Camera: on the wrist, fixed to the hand. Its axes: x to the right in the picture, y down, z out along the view.
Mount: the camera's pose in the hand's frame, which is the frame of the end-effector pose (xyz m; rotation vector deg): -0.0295 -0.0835 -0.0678 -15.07 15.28 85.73
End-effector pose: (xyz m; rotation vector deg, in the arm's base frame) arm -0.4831 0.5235 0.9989 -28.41 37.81 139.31
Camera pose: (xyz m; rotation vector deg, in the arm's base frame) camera -0.3965 0.5335 0.9294 15.39 -32.13 -119.67
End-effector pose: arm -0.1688 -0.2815 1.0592 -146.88 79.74 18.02
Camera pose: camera -0.1082 -0.2325 1.1390 53.97 -151.72 -16.04
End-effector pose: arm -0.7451 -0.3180 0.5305 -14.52 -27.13 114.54
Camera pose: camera -0.6388 -0.2959 0.5049 59.64 17.29 -146.12
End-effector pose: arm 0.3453 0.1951 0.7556 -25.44 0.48 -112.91
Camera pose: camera 0.2617 0.2443 0.7006 -11.17 34.26 -30.03
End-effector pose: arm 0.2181 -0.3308 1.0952 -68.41 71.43 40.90
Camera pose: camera 0.2659 -0.4127 1.1539 -19.28 130.51 106.16
